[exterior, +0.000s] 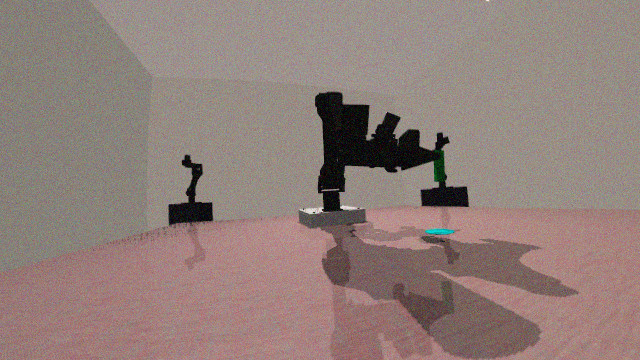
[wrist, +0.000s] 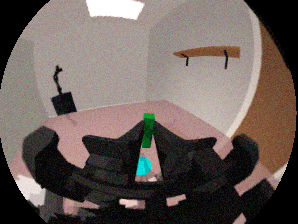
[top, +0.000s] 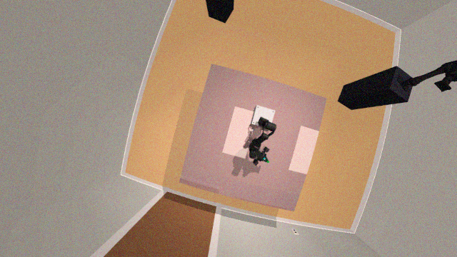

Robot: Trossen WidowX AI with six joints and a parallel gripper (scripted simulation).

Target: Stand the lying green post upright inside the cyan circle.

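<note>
My gripper tip is 10 mm past the cyan circle, 10 mm to the left of it and 160 mm above it. From my gripper tip the other things lie so: green post 20 mm below.
</note>
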